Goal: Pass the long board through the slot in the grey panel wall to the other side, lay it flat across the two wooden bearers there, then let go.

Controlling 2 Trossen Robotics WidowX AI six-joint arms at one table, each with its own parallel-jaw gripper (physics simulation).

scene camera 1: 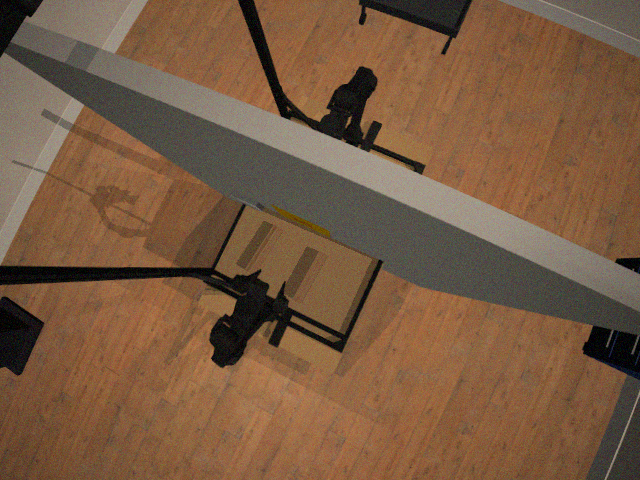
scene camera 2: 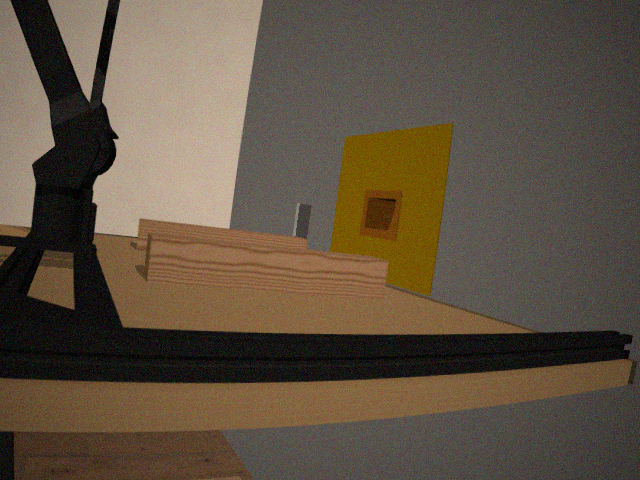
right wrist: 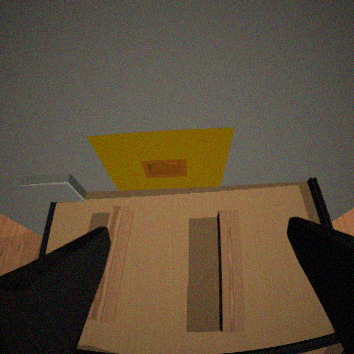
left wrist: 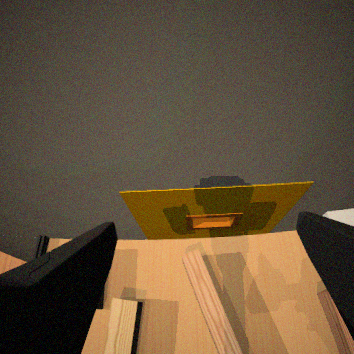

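The grey wall [scene camera 1: 310, 165] [scene camera 2: 542, 155] [left wrist: 175, 100] [right wrist: 175, 75] carries a yellow plate [scene camera 1: 302, 221] [scene camera 2: 423, 170] [left wrist: 150, 205] [right wrist: 120, 150] around the orange-rimmed slot [scene camera 2: 379, 234] [left wrist: 215, 215] [right wrist: 182, 168]. A pale board [left wrist: 121, 325], possibly the long board, shows partly on the left arm's side; its far part is cut off. My left gripper [left wrist: 208, 227] is open, above that table; its fingers are hidden in scene camera 1. My right gripper [scene camera 1: 270, 281] [right wrist: 199, 232] is open above two parallel bearers [scene camera 2: 268, 266] [right wrist: 231, 270]. No board shows on them.
On the left arm's side, a reddish wooden strip [left wrist: 210, 300] lies right of the pale board, and another strip [left wrist: 335, 315] lies farther right, partly behind a finger. A grey block [scene camera 2: 303, 221] [right wrist: 55, 189] is at the wall, beside the yellow plate. Black rails [scene camera 1: 361, 304] [scene camera 2: 310, 356] edge the right arm's table.
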